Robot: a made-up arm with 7 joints. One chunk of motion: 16 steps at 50 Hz.
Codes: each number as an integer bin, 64 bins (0 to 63) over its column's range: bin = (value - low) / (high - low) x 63, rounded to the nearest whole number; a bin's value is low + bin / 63 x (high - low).
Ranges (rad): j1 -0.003..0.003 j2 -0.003..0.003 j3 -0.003..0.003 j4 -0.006..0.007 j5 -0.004..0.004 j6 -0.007..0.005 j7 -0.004..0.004
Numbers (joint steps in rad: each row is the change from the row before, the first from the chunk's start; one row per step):
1: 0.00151 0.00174 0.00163 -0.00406 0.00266 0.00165 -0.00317
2: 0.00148 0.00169 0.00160 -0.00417 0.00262 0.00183 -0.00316
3: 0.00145 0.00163 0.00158 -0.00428 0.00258 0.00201 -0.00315
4: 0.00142 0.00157 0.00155 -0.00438 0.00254 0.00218 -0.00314
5: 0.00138 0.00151 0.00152 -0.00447 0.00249 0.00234 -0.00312
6: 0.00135 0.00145 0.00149 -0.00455 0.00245 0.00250 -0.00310
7: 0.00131 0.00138 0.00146 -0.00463 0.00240 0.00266 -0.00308
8: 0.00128 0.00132 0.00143 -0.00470 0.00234 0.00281 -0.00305
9: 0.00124 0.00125 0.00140 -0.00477 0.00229 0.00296 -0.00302
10: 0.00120 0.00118 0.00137 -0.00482 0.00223 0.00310 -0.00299
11: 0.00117 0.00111 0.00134 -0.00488 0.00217 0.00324 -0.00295
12: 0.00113 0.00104 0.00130 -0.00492 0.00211 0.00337 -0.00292
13: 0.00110 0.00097 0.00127 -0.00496 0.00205 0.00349 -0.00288
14: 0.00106 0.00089 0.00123 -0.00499 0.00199 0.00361 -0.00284
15: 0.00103 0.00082 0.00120 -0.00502 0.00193 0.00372 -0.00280
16: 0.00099 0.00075 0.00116 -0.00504 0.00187 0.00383 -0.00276
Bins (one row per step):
1: 47 50 49 9 52 45 7
2: 47 49 48 9 52 46 7
3: 47 49 48 8 52 47 7
4: 46 48 48 8 52 48 7
5: 46 47 47 7 51 49 7
6: 46 47 47 7 51 50 7
7: 45 46 47 7 50 51 7
8: 45 45 47 6 50 52 7
9: 45 45 46 6 50 52 8
10: 44 44 46 6 49 53 8
11: 44 43 46 5 49 54 8
12: 43 42 45 5 48 54 9
13: 43 42 45 5 48 55 9
14: 43 41 44 5 47 56 9
15: 42 40 44 5 47 56 9
16: 42 39 44 5 46 57 10

